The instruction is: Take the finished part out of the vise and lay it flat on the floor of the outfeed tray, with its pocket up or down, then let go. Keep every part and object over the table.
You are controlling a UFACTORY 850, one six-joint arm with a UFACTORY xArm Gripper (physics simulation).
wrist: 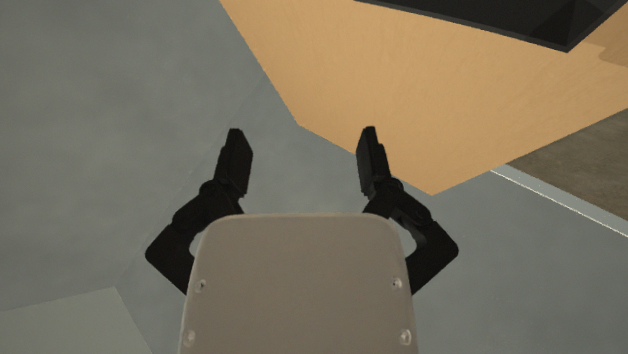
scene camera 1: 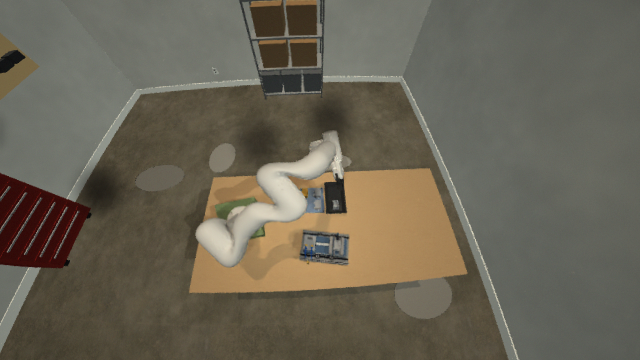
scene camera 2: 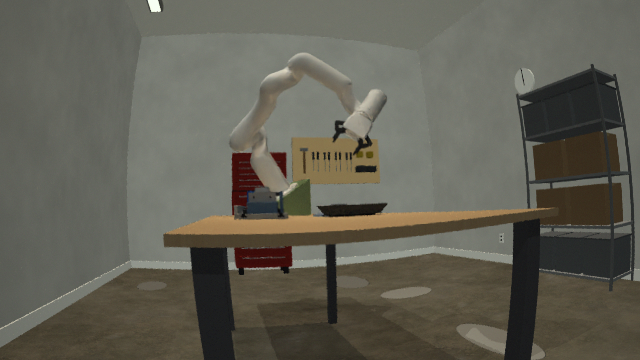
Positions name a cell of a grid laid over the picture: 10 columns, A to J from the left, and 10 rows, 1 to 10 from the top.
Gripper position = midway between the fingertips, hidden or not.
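My gripper (scene camera 2: F5) is there for me to see, and in the wrist view I find the same gripper (wrist: E4) again.
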